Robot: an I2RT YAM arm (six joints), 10 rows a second.
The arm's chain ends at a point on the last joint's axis. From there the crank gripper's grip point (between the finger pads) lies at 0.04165 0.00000 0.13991 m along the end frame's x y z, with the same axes.
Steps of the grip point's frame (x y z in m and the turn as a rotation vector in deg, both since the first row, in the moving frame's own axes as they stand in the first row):
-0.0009 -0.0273 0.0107 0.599 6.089 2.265
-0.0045 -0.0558 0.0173 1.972 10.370 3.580
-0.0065 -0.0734 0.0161 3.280 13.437 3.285
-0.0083 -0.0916 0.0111 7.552 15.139 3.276
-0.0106 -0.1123 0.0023 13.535 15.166 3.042
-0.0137 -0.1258 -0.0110 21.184 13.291 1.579
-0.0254 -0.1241 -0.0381 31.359 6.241 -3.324
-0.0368 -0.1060 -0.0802 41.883 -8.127 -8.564
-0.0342 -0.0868 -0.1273 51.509 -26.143 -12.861
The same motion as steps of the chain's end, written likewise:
-0.0155 -0.0278 0.0159 0.599 6.089 2.265
-0.0291 -0.0545 0.0271 1.972 10.370 3.580
-0.0380 -0.0691 0.0298 3.280 13.437 3.285
-0.0437 -0.0776 0.0278 7.552 15.139 3.276
-0.0462 -0.0844 0.0215 13.535 15.166 3.042
-0.0447 -0.0790 0.0113 21.184 13.291 1.579
-0.0374 -0.0500 -0.0119 31.359 6.241 -3.324
-0.0107 -0.0070 -0.0464 41.883 -8.127 -8.564
0.0367 0.0268 -0.0743 51.509 -26.143 -12.861

